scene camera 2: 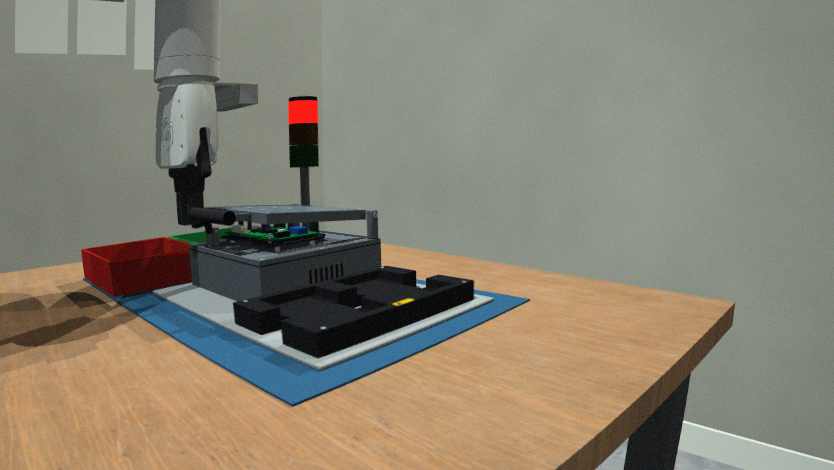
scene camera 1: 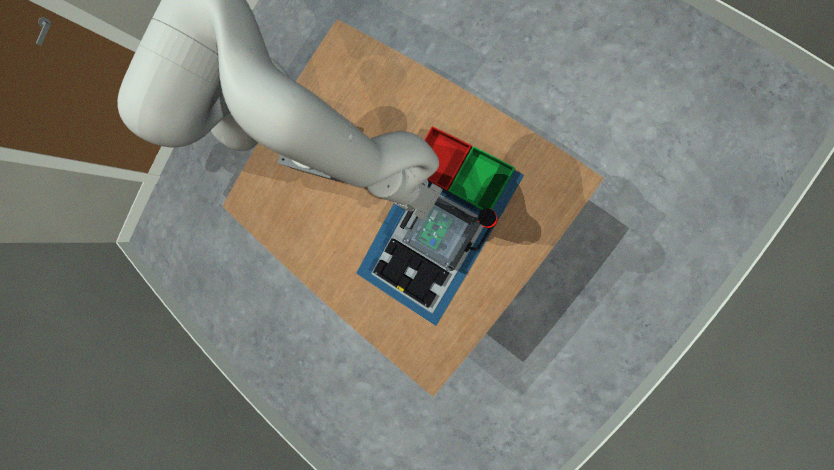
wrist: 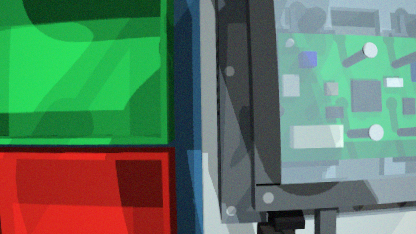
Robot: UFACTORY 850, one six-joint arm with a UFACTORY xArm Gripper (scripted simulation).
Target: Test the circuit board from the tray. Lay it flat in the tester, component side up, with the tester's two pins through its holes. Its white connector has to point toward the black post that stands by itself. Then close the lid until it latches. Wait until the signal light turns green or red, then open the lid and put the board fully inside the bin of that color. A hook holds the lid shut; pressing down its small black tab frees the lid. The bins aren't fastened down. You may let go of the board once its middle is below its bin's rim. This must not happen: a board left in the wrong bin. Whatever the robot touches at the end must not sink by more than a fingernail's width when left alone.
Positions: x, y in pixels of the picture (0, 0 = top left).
red bin: scene camera 2 151, 270; scene camera 1; wrist
same spot on see-through lid: (wrist: 324, 90) = (scene camera 2: 252, 207)
same spot on red bin: (wrist: 93, 182) = (scene camera 1: 451, 169)
